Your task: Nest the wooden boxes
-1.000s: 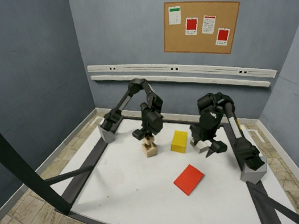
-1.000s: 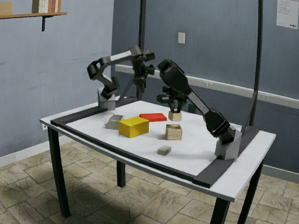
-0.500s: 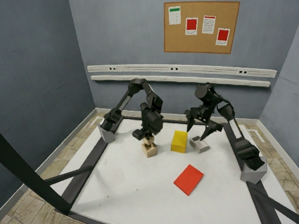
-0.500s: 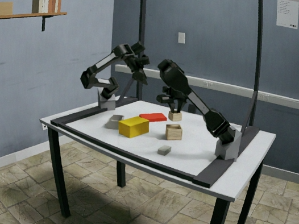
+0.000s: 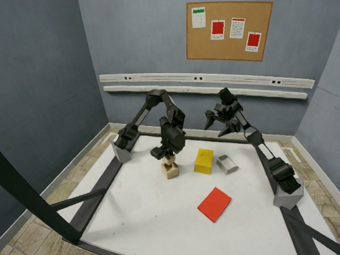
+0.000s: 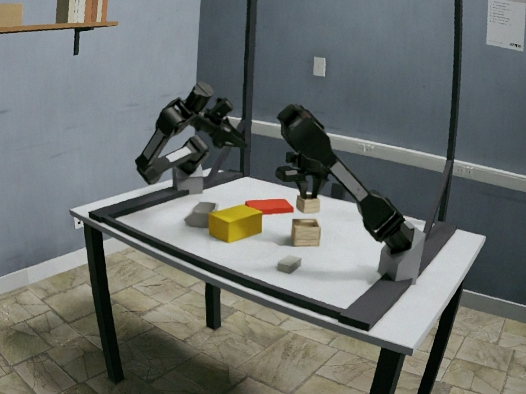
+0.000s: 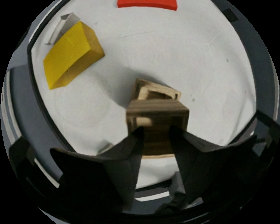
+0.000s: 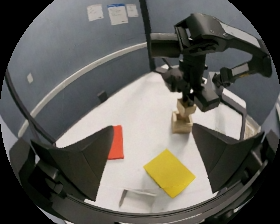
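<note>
My left gripper is now 50 mm above the small wooden box. The rest, counted from my left hand: flat red block: 110 mm behind, 260 mm to the right, 140 mm below; grey tray: 140 mm ahead, 300 mm to the right, 130 mm below; small grey block: 160 mm ahead, 90 mm to the left, 140 mm below.
</note>
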